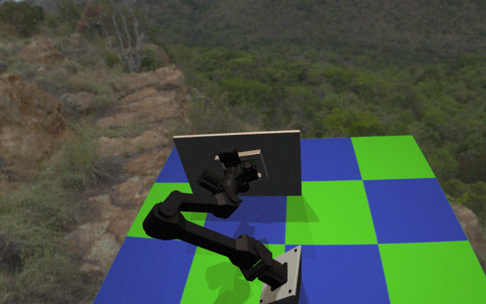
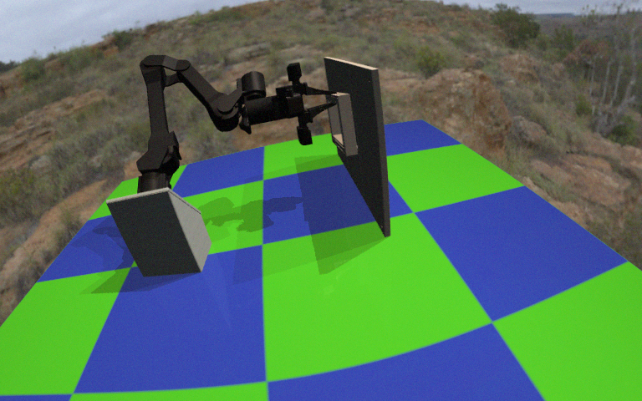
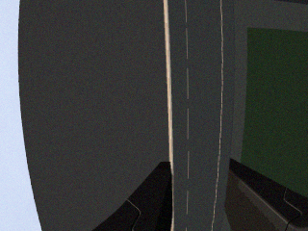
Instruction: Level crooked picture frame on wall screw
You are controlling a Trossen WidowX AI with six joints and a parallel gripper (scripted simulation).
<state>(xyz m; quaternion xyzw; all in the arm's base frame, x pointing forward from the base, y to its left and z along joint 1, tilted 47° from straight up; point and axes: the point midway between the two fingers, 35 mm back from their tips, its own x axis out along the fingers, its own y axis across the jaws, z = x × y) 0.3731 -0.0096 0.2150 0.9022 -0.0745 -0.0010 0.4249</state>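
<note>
Right now the picture frame is 50 mm below my gripper tip, 10 mm to the right of it and 10 mm ahead of it. Round my gripper tip: wall panel (70 mm below, 20 mm ahead, 10 mm to the left).
</note>
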